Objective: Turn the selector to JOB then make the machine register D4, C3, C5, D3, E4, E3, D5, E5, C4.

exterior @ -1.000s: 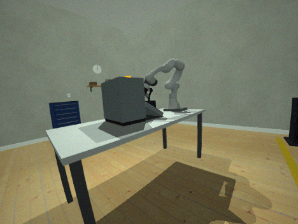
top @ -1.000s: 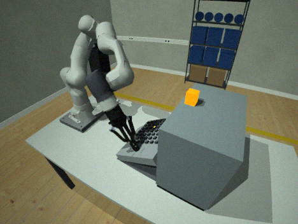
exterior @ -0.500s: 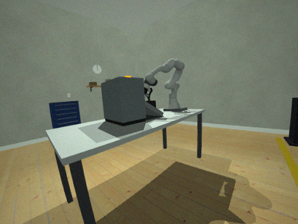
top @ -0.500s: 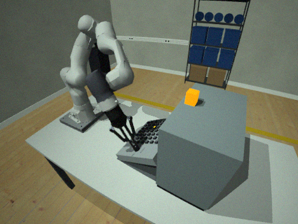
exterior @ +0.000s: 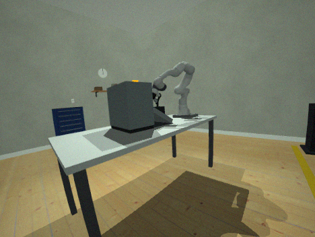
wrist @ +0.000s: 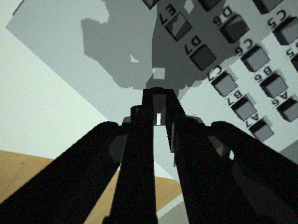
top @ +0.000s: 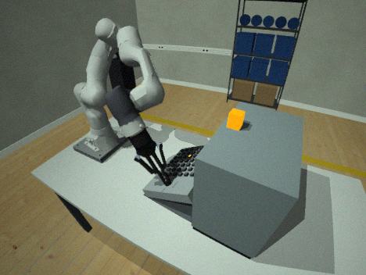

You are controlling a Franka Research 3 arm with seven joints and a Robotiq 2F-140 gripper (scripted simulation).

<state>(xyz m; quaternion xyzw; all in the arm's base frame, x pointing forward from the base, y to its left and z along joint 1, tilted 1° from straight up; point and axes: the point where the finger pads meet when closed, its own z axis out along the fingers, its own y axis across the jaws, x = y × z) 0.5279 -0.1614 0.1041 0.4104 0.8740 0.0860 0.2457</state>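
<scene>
Now: the selector knob 20 mm below my hand, 20 mm ahead of it and 10 mm to the right of it. From my hand the other things lie so: key: 150 mm to the left, 60 mm ahead, 10 mm below.
</scene>
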